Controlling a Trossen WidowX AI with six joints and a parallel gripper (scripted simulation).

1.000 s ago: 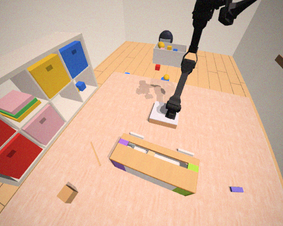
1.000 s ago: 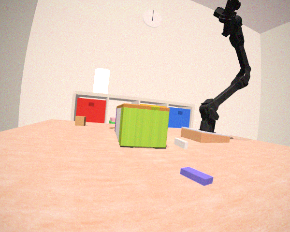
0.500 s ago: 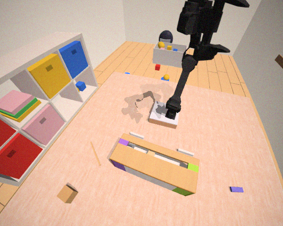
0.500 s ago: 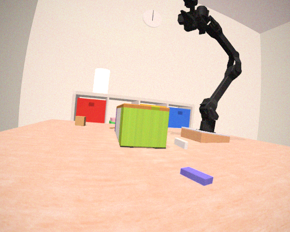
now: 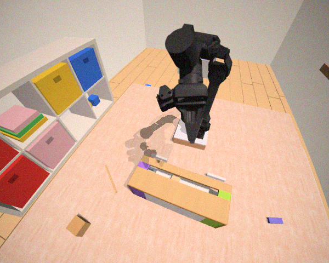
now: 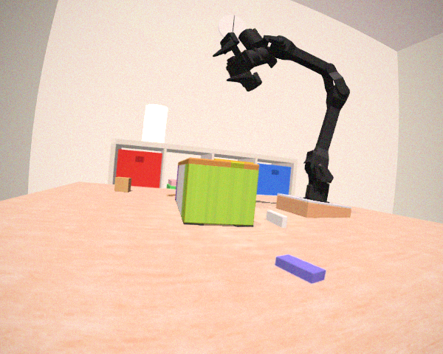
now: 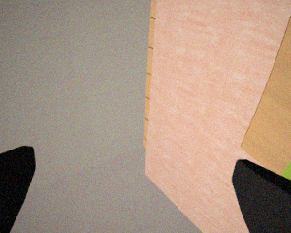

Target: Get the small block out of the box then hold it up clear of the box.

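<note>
My gripper tip is 32 cm above the tan block, 3 cm to the left of it and 2 cm past it. Round my gripper tip: thin stick: 40 cm below, 33 cm to the right, 7 cm ahead; then box: 34 cm below, 3 cm behind.
</note>
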